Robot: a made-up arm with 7 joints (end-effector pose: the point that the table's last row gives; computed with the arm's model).
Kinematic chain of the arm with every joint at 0, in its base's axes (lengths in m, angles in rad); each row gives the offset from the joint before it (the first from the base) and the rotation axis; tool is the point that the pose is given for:
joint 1: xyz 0 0 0.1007 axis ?
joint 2: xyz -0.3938 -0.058 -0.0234 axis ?
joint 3: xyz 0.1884 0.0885 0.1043 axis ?
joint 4: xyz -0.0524 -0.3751 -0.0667 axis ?
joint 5: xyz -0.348 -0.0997 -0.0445 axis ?
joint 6: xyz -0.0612 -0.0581 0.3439 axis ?
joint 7: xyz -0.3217 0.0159 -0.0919 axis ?
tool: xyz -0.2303 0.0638 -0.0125
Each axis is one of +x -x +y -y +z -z.
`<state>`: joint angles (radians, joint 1 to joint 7).
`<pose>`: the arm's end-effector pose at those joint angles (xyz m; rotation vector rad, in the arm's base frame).
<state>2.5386 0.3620 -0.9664 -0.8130 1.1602 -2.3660 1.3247</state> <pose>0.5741 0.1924 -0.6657 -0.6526 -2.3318 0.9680</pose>
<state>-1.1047 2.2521 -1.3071 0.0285 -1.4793 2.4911 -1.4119</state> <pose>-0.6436 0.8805 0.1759 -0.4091 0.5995 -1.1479</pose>
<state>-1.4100 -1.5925 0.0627 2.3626 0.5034 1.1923 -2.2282</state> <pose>-0.7933 -0.7137 0.3354 -0.2497 -2.1853 -0.0270</pose>
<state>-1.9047 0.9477 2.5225 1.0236 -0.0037 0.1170 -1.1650</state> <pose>0.3703 -0.0416 -0.6230 1.5165 -0.5137 1.0411</pose>
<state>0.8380 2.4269 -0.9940 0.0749 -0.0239 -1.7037 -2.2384</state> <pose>0.0515 -0.2549 0.7371 1.1468 -2.0009 0.1608</pose>
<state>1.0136 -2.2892 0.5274 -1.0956 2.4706 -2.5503 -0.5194</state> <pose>-1.1393 -0.1506 0.0474 -1.0902 -0.3862 -0.9225</pose>
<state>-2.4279 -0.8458 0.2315 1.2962 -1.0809 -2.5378 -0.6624</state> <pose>-0.5378 -0.5578 0.7201 0.2131 1.7693 1.2415</pose>
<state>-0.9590 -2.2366 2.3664 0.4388 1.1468 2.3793 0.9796</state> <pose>-1.5758 -0.4293 0.0213 -1.3724 0.4852 0.5643</pose>
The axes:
joint 1: +x
joint 2: +z
joint 3: -y
joint 4: -y
joint 5: +z
joint 6: +x
joint 7: +z

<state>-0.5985 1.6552 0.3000 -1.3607 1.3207 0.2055 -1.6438</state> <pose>0.2279 0.4270 0.6075 -1.5865 1.1522 0.8970</pose>
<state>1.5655 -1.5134 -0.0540 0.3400 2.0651 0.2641 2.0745</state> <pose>-0.9474 -0.1598 -0.0987 0.6353 -1.8589 2.0496</pose>
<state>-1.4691 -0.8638 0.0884 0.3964 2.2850 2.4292 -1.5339</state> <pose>-0.8580 0.4546 0.4599 -0.8062 1.3020 -1.7787</pose>
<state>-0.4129 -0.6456 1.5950 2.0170 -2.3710 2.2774 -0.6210</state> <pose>0.0677 -0.4649 -0.1487 -0.9808 -0.5444 -2.1061</pose>
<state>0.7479 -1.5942 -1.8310 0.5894 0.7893 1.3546 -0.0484</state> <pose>-1.1733 -0.8995 0.6920 -2.6949 -0.3900 1.0776</pose>
